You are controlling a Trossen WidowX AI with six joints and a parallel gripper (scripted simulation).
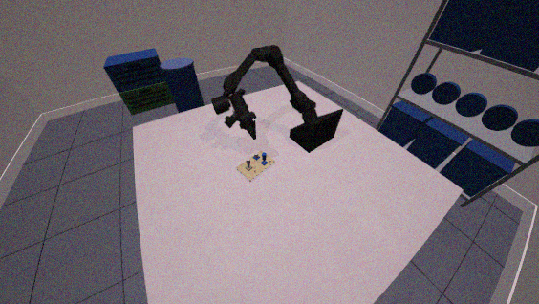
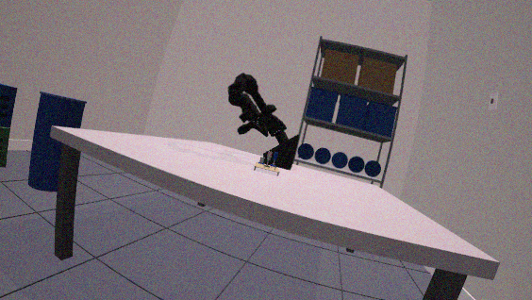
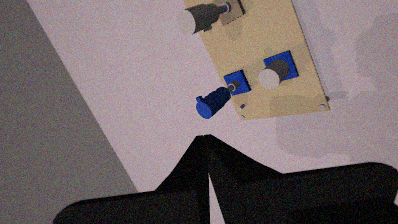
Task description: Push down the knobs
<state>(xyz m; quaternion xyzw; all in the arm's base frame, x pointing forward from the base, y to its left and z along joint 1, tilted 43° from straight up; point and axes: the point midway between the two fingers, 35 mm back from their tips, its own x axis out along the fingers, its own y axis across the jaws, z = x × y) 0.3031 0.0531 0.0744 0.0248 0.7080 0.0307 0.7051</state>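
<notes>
Right now my gripper tip is 7 cm above the blue knob, 5 cm to the right of it and 2 cm past it. From my gripper tip the other things lie so: grey knob 7 cm below, 5 cm to the left, 5 cm ahead.
</notes>
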